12 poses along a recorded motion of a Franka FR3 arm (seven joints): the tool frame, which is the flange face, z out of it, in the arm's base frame.
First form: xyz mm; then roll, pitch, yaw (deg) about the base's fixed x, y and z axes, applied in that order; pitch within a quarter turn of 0, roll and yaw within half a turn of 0.
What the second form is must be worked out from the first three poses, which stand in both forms.
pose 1, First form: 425 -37 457 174.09 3.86 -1.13
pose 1, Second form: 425 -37 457 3.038 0.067 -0.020
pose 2, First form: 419 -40 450 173.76 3.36 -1.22
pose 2, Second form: 419 -40 450 3.033 0.059 -0.021
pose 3, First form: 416 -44 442 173.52 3.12 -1.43
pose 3, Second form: 416 -44 442 3.028 0.054 -0.025
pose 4, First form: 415 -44 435 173.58 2.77 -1.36
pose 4, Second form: 415 -44 435 3.030 0.048 -0.024
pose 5, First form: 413 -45 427 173.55 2.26 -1.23
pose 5, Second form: 413 -45 427 3.029 0.039 -0.021
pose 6, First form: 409 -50 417 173.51 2.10 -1.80
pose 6, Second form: 409 -50 417 3.028 0.037 -0.031
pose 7, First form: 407 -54 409 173.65 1.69 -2.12
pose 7, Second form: 407 -54 409 3.031 0.029 -0.037
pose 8, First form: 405 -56 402 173.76 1.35 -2.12
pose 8, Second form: 405 -56 402 3.033 0.024 -0.037
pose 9, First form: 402 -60 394 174.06 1.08 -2.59
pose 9, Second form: 402 -60 394 3.038 0.019 -0.045
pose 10, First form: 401 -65 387 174.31 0.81 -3.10
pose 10, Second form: 401 -65 387 3.042 0.014 -0.054
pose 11, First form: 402 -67 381 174.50 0.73 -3.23
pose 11, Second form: 402 -67 381 3.046 0.013 -0.056
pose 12, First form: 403 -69 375 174.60 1.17 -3.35
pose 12, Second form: 403 -69 375 3.047 0.020 -0.058
